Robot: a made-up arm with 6 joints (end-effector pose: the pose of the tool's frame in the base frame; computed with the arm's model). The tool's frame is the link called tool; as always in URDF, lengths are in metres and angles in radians.
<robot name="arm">
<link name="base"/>
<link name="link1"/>
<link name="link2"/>
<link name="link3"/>
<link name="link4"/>
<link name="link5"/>
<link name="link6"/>
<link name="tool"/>
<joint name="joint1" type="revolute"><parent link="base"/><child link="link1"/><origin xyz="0 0 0.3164" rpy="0 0 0"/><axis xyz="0 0 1"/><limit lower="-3.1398" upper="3.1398" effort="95" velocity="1.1"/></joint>
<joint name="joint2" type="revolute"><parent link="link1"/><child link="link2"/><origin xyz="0 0 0" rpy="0 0 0"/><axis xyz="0 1 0"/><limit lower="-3.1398" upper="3.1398" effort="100" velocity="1.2"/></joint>
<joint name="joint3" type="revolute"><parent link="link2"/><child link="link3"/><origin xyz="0 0 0.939" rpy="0 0 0"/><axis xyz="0 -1 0"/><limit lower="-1.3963" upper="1.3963" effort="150" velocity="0.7"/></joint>
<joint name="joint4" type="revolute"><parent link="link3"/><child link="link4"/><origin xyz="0 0 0" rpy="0 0 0"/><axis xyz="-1 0 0"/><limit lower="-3.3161" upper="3.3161" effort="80" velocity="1.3"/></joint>
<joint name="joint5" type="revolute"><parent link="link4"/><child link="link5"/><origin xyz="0.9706 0 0" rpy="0 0 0"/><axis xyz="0 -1 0"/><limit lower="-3.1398" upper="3.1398" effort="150" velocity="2.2"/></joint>
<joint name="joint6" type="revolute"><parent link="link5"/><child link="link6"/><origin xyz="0 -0.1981 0" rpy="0 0 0"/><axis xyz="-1 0 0"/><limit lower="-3.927" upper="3.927" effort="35" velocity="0.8"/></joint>
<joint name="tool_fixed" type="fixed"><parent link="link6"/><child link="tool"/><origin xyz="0 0 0" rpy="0 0 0"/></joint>
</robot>
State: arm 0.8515 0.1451 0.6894 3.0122 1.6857 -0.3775
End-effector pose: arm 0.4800 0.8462 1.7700 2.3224 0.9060 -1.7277
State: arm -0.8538 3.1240 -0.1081 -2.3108 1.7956 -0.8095
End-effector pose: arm -0.5150 0.7940 -0.3890 -1.3387 0.7051 -2.1033
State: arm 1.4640 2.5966 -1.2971 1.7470 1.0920 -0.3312
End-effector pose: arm -0.0724 -0.3495 0.0341 0.0186 -2.5734 -0.7329
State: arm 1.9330 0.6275 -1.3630 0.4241 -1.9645 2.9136
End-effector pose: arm 0.0873 0.2793 0.1569 -0.2563 -0.7361 -0.6231
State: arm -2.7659 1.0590 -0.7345 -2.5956 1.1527 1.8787
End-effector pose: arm -0.4067 -0.3424 -0.1476 -1.9345 -0.7487 0.7820
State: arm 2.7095 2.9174 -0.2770 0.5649 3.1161 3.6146
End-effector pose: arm 0.7657 -0.1689 -0.6538 0.6457 3.0155 -0.1638
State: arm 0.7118 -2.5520 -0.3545 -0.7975 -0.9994 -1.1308
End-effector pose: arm -0.6490 -0.7426 0.4052 1.1507 -0.1962 2.0119
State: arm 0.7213 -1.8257 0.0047 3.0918 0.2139 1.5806
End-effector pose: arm -1.0073 -0.6223 1.0152 1.7264 -0.7883 1.7824
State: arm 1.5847 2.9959 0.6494 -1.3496 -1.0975 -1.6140
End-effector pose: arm 0.0529 -0.6806 -1.1703 -0.0157 1.0246 -2.4004
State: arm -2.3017 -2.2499 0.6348 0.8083 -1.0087 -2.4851
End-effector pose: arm 1.0368 1.3614 -0.1653 -0.7237 -1.7787 0.4802
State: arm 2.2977 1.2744 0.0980 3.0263 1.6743 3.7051
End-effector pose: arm -1.0057 0.8347 -0.2967 2.3947 -1.1161 -0.7242
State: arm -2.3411 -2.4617 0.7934 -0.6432 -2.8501 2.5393
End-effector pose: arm 0.9782 1.2359 -0.4057 1.3043 -2.4746 0.1271
